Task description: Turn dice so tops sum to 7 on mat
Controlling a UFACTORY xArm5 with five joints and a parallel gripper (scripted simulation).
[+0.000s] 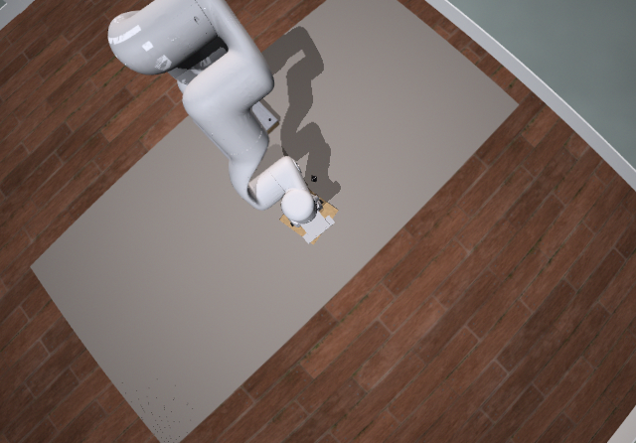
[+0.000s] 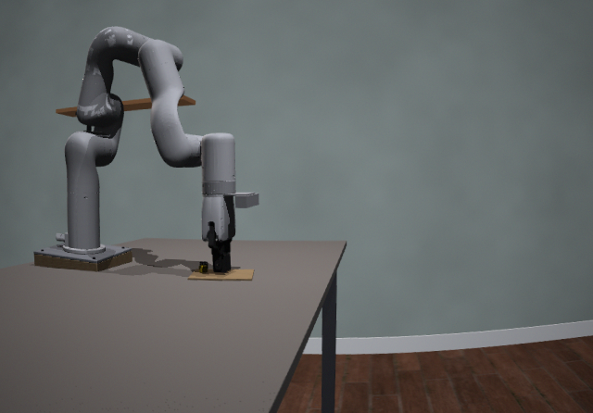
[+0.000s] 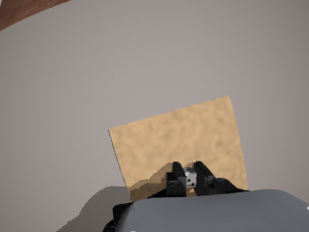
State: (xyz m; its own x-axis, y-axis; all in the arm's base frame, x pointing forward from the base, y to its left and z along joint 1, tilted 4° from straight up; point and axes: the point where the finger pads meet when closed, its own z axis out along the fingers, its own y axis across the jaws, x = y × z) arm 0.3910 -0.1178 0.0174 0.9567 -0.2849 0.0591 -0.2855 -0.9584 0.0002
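Right now my hand is 1 cm above the white die. Also, from my hand: black die: 11 cm to the left, 5 cm behind, 2 cm below; then yellow die: 4 cm behind, 2 cm below, 1 cm to the left; then tan mat: 3 cm below.
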